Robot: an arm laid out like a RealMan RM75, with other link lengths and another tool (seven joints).
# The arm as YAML. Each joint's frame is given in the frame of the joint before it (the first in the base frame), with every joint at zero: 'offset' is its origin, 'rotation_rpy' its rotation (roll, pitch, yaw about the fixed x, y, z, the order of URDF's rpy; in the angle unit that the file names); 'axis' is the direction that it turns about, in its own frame. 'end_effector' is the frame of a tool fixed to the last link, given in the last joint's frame.
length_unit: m
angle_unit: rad
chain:
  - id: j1
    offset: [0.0, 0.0, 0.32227]
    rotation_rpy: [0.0, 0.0, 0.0]
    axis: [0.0, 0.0, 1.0]
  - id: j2
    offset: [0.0, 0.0, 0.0]
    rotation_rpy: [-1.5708, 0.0, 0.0]
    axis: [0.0, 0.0, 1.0]
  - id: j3
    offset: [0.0, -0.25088, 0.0]
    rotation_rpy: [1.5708, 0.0, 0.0]
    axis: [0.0, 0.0, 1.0]
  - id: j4
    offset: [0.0, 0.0, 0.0]
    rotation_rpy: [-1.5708, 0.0, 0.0]
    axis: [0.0, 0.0, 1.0]
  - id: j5
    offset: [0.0, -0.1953, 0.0]
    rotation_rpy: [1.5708, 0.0, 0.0]
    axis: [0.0, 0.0, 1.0]
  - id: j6
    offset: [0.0, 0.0, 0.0]
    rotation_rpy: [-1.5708, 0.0, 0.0]
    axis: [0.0, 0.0, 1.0]
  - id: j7
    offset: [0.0, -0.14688, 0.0]
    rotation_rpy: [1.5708, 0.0, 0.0]
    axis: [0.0, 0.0, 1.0]
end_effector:
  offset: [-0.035, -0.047, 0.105]
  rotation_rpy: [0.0, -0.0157, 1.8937]
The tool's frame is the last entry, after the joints.
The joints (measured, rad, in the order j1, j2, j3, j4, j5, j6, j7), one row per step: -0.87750 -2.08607 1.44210 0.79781 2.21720 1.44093 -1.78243; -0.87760 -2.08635 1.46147 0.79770 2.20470 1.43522 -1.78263; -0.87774 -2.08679 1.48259 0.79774 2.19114 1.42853 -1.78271; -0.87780 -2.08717 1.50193 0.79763 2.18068 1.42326 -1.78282; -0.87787 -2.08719 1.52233 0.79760 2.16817 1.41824 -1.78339; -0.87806 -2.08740 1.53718 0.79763 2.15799 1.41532 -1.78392; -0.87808 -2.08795 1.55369 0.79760 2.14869 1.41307 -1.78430; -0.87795 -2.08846 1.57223 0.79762 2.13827 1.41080 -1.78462; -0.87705 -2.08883 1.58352 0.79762 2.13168 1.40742 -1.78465; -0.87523 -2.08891 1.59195 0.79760 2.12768 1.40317 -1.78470; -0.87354 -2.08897 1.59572 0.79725 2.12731 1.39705 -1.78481
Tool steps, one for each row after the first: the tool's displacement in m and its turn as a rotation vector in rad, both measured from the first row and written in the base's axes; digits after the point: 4 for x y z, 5 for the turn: 0.0013 -0.0020 -0.0026 -0.00711 -0.00013 -0.00698; 0.0028 -0.0041 -0.0054 -0.01456 -0.00043 -0.01482; 0.0035 -0.0062 -0.0079 -0.02205 0.00138 -0.02202; 0.0044 -0.0086 -0.0104 -0.03032 0.00228 -0.02859; 0.0054 -0.0107 -0.0124 -0.03736 0.00195 -0.03289; 0.0059 -0.0133 -0.0146 -0.04620 0.00350 -0.03797; 0.0063 -0.0164 -0.0169 -0.05634 0.00538 -0.04353; 0.0064 -0.0180 -0.0184 -0.06074 0.00581 -0.04645; 0.0060 -0.0188 -0.0194 -0.06209 0.00673 -0.04801; 0.0053 -0.0183 -0.0198 -0.05855 0.00767 -0.04864
